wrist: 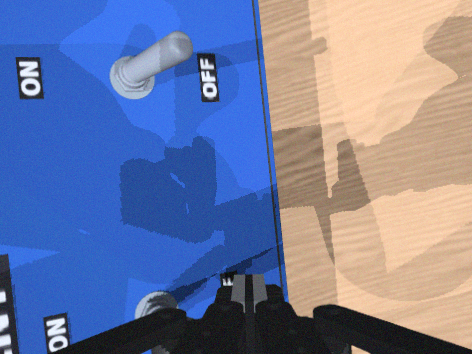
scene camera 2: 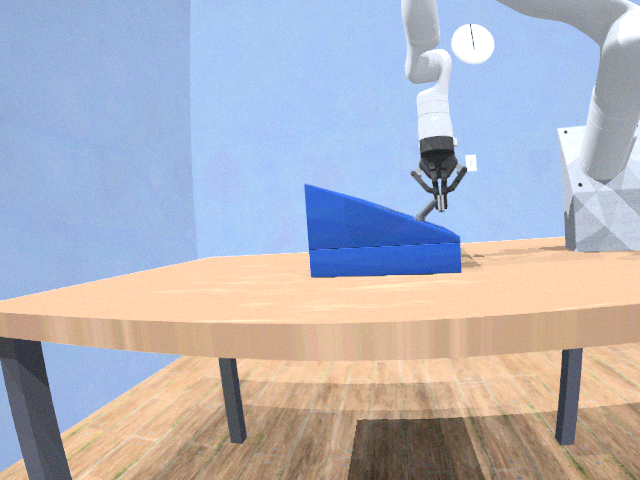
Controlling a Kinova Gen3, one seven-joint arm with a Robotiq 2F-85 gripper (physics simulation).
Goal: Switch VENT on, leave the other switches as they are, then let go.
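Frame: origin at the arm's base, x ahead, y left, z up, level; millimetres.
Seen in the pictures: gripper, fingertip midpoint: (wrist: 249,295) (scene camera 2: 441,212); arm's base at its link origin: (scene camera 2: 599,163).
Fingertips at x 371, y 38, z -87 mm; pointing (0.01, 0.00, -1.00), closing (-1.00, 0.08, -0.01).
Observation:
Pixels of each thing's top centre, then the offset from my fingertips to it. "spot": a spot on its surface instead. Level surfaces: height alone.
- grey toggle switch at its top centre: (wrist: 140,45) 31 mm ahead, 110 mm right, 25 mm up
- second switch at a spot on its surface: (wrist: 156,304) spot: 46 mm ahead, 3 mm left, 7 mm down
- cut-off label at a spot on its surface: (wrist: 6,320) spot: 108 mm ahead, 3 mm right, 12 mm up
- lever at its top centre: (scene camera 2: 425,198) 33 mm ahead, 130 mm left, 25 mm up
- wooden table at its surface level: 103 mm down
A blue sloped switch panel (scene camera 2: 377,227) (wrist: 70,165) stands on the table. In the wrist view, one grey toggle switch (wrist: 157,57) leans toward its OFF label (wrist: 209,78), away from its ON label (wrist: 30,78). A second switch (wrist: 156,304) is partly covered by the gripper's linkage; its lever is mostly hidden. Beside it are an ON label (wrist: 56,332) and a cut-off label (wrist: 6,320) ending in what looks like "NT". My gripper (scene camera 2: 440,208) (wrist: 249,295) is shut and empty, low at the tip of a lever (scene camera 2: 425,210) in the scene view; I cannot tell whether they touch.
The panel stands on a wooden table (scene camera 2: 232,299) (wrist: 400,240), whose surface runs along the panel's lower edge. The robot's base (scene camera 2: 594,222) stands at the right of the scene view. A round clock (scene camera 2: 472,43) hangs on the blue wall behind the arm.

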